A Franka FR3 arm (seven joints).
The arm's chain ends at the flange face. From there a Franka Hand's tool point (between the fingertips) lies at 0.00 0.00 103.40 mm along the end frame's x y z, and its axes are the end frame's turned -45 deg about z.
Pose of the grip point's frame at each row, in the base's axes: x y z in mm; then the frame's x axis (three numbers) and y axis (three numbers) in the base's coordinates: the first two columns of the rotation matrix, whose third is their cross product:
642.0 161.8 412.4 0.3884 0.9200 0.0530 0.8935 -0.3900 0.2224
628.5 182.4 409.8 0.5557 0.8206 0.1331 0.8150 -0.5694 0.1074
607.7 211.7 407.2 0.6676 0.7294 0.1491 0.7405 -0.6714 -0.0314
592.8 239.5 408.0 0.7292 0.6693 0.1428 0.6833 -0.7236 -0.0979
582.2 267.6 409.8 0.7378 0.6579 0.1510 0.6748 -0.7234 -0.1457
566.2 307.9 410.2 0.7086 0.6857 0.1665 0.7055 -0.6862 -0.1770
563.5 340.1 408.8 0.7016 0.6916 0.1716 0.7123 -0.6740 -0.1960
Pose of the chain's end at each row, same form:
618.7 165.8 513.1 0.9064 0.3748 0.1947 0.3572 -0.9263 0.1198
611.6 177.4 511.7 0.9692 0.1776 0.1701 0.1834 -0.9829 -0.0182
599.7 198.1 509.4 0.9957 0.0410 0.0832 0.0515 -0.9905 -0.1276
588.9 222.0 509.8 0.9988 -0.0384 0.0317 -0.0325 -0.9849 -0.1702
580.8 245.9 510.9 0.9989 -0.0463 0.0037 -0.0445 -0.9767 -0.2098
566.9 282.8 510.5 0.9999 -0.0004 -0.0074 -0.0022 -0.9701 -0.2429
565.6 313.2 508.6 0.9998 0.0124 -0.0173 0.0076 -0.9656 -0.2599

